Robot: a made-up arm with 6 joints. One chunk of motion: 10 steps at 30 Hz.
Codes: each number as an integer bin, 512 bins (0 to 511) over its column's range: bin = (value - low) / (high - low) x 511, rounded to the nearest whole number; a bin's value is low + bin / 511 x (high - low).
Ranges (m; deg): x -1.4..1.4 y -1.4..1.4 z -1.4..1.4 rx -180..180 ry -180..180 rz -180..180
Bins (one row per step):
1: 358 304 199 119 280 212
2: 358 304 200 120 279 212
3: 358 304 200 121 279 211
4: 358 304 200 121 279 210
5: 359 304 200 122 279 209
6: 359 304 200 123 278 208
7: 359 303 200 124 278 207
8: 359 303 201 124 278 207
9: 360 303 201 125 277 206
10: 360 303 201 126 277 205
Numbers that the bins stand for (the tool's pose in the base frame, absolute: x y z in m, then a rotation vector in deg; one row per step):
1: 0.5616 0.2658 -0.3096 -96.16 17.26 -30.65
2: 0.5616 0.2658 -0.3041 -95.46 16.56 -30.65
3: 0.5616 0.2658 -0.3041 -94.76 16.56 -31.35
4: 0.5616 0.2658 -0.3041 -94.76 16.56 -32.05
5: 0.5671 0.2658 -0.3041 -94.05 16.56 -32.76
6: 0.5671 0.2658 -0.3041 -93.35 15.85 -33.46
7: 0.5671 0.2603 -0.3041 -92.64 15.85 -34.17
8: 0.5671 0.2603 -0.2986 -92.64 15.85 -34.17
9: 0.5726 0.2603 -0.2986 -91.94 15.15 -34.87
10: 0.5726 0.2603 -0.2986 -91.23 15.15 -35.58

